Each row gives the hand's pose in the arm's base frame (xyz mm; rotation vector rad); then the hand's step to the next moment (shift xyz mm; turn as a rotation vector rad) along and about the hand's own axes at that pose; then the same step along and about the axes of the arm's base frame.
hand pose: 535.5 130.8 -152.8 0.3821 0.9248 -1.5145
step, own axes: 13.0 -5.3 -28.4 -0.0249 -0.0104 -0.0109
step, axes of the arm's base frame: -15.3 11.6 -25.2 -0.0082 0.0240 0.0143
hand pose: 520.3 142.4 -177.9 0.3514 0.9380 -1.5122
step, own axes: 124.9 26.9 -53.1 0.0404 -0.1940 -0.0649
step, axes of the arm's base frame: -15.1 -44.7 -130.1 -0.2085 0.0016 -0.0014
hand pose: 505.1 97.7 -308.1 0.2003 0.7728 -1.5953
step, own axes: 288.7 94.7 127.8 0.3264 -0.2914 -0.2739
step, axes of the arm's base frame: 70.3 -307.8 -94.6 -0.4186 -0.1121 -0.2806
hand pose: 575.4 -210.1 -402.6 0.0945 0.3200 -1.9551
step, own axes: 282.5 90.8 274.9 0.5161 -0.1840 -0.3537
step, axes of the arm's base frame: -6.9 -358.4 187.4 -0.4024 -0.2992 -0.4170
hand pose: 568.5 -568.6 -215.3 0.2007 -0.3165 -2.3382
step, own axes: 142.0 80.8 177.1 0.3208 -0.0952 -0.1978
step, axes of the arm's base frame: -87.6 -126.4 185.4 -0.2425 -0.1954 -0.2326
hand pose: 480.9 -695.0 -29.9 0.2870 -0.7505 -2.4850
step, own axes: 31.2 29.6 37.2 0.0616 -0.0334 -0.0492
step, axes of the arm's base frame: -26.4 -20.9 45.8 -0.0491 -0.0319 -0.0624
